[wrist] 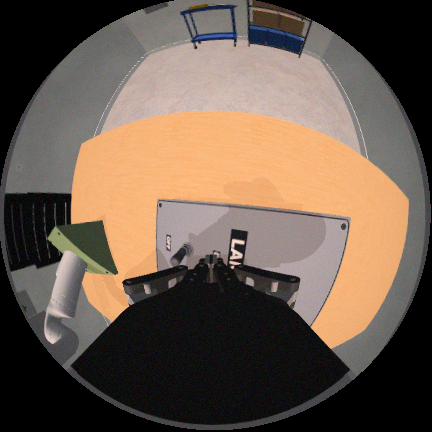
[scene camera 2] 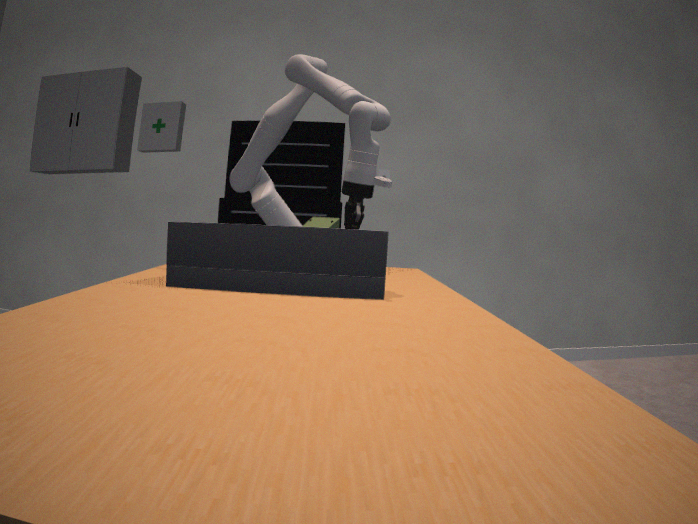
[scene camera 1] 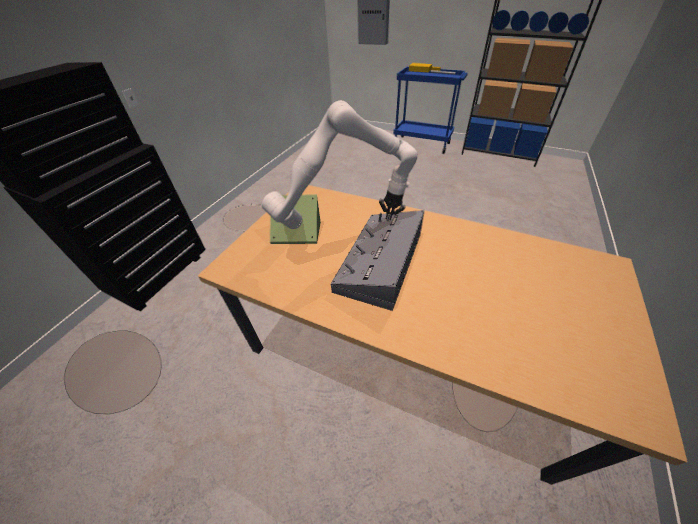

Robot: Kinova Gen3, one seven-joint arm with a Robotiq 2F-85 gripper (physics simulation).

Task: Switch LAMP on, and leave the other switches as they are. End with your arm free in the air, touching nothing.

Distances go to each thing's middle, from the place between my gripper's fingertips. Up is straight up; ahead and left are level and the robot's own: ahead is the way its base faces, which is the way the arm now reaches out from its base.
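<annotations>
Grey sloped switch panel (scene camera 2: 288,260): 4 cm ahead of my hand, 3 cm below it, 17 cm to the right of it.
</annotations>
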